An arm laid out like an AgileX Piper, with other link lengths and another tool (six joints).
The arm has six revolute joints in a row. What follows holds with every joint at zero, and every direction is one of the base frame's. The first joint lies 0.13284 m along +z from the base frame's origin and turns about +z. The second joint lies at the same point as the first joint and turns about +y. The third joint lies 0.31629 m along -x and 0.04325 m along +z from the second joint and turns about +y. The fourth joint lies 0.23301 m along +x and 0.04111 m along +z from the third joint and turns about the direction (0.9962, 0, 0.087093). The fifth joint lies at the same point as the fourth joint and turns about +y. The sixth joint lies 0.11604 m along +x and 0.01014 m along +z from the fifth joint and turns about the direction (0.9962, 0, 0.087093). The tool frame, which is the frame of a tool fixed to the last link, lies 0.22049 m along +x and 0.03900 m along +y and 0.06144 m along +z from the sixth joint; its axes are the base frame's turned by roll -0.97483, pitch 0.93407 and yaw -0.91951 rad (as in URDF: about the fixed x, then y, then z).
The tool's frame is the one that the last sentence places.
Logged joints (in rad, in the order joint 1, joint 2, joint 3, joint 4, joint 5, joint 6), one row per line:
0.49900, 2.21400, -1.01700, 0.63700, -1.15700, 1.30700
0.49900, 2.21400, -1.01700, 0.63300, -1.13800, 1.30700
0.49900, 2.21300, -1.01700, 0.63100, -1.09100, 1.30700
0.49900, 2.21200, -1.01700, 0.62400, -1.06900, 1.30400
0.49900, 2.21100, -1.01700, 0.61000, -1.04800, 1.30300
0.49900, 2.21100, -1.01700, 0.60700, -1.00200, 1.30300
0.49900, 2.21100, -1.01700, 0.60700, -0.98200, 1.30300
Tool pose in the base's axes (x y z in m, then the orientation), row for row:
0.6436, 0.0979, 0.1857, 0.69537, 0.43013, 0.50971, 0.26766
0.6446, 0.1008, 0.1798, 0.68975, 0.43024, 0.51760, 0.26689
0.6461, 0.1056, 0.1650, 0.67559, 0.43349, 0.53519, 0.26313
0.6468, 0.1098, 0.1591, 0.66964, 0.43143, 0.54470, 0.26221
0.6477, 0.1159, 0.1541, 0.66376, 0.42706, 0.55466, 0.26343
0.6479, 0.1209, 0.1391, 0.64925, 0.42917, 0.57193, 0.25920
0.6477, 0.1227, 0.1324, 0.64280, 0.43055, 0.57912, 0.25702
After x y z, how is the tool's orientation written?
As a quaternion, w x y z.
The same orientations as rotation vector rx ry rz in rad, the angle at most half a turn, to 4 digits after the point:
0.9599, 1.1375, 0.5973
0.9622, 1.1576, 0.5969
0.9749, 1.2036, 0.5918
0.9725, 1.2278, 0.5911
0.9649, 1.2532, 0.5952
0.9753, 1.2997, 0.5890
0.9809, 1.3194, 0.5856

